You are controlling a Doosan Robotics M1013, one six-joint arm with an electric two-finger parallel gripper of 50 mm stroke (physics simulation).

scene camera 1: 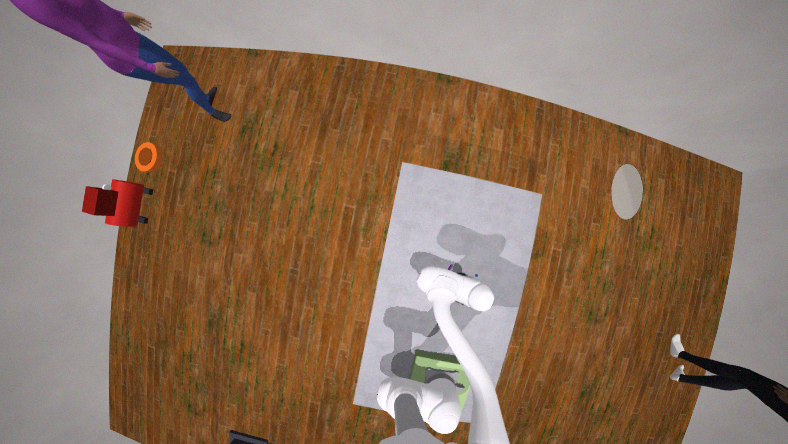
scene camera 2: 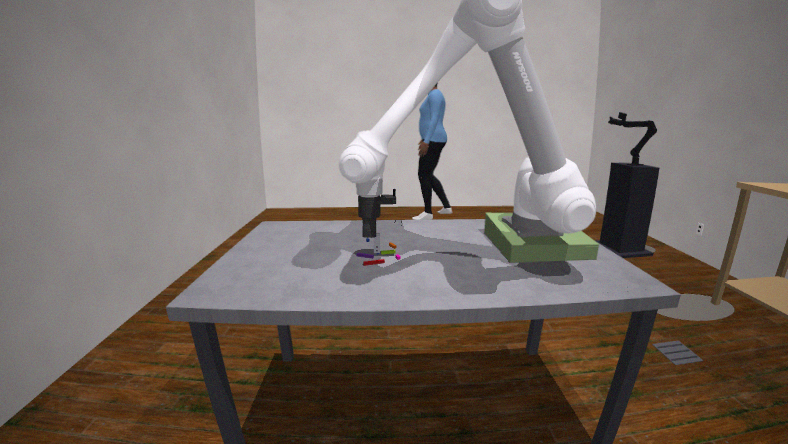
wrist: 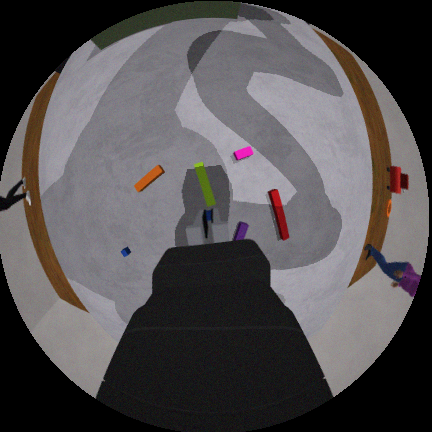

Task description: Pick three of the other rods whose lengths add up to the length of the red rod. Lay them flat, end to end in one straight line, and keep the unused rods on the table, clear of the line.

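Frame: origin at the arm's base, x right, y down, z ahead, level; millimetres.
Seen in the pictures: gripper, fingertip midpoint: (scene camera 2: 376,252) (wrist: 209,217); arm's base, link origin: (scene camera 1: 439,383) (scene camera 2: 531,227).
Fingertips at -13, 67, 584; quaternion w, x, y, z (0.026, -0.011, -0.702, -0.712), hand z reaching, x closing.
Pixels of each thing's middle, then the offset from my fingertips to it, as dx, dy, dz. Level surfaces: height alone.
- lime green rod, body centre: (wrist: 204,183) (scene camera 2: 388,252) -2, +1, -40
- purple rod, body centre: (wrist: 236,244) (scene camera 2: 365,255) (scene camera 1: 448,269) -27, +1, +42
- long red rod, body centre: (wrist: 279,215) (scene camera 2: 374,262) -90, +1, +14
- magenta rod, body centre: (wrist: 242,152) (scene camera 2: 397,257) -52, +1, -69
- orange rod, body centre: (wrist: 148,178) (scene camera 2: 392,245) +63, +1, -61
- second small blue rod, body centre: (wrist: 125,251) (scene camera 2: 367,240) (scene camera 1: 476,275) +133, +1, +28
- grey table, surface height: dy +6
My gripper (wrist: 209,217) (scene camera 2: 377,251) is shut on a small blue rod (wrist: 209,215), low over the table at the near end of the lime green rod (wrist: 205,185) (scene camera 2: 387,252). Whether the blue rod touches the table or the green one is unclear. The purple rod (wrist: 241,231) (scene camera 2: 364,255) (scene camera 1: 450,267) lies close to the right of the fingers in the wrist view, partly hidden. Farther right lies the long red rod (wrist: 279,215) (scene camera 2: 373,262). The magenta rod (wrist: 243,153) (scene camera 2: 397,256) lies ahead right, the orange rod (wrist: 149,178) (scene camera 2: 392,245) ahead left. A second small blue rod (wrist: 126,251) (scene camera 2: 367,239) (scene camera 1: 476,275) is at left.
The rods are on the grey table (scene camera 1: 424,193) (scene camera 2: 264,286). The arm's green base block (scene camera 2: 537,252) (scene camera 1: 421,361) stands at the table's other end. The arm hides most rods in scene camera 1. People stand on the floor away from the table.
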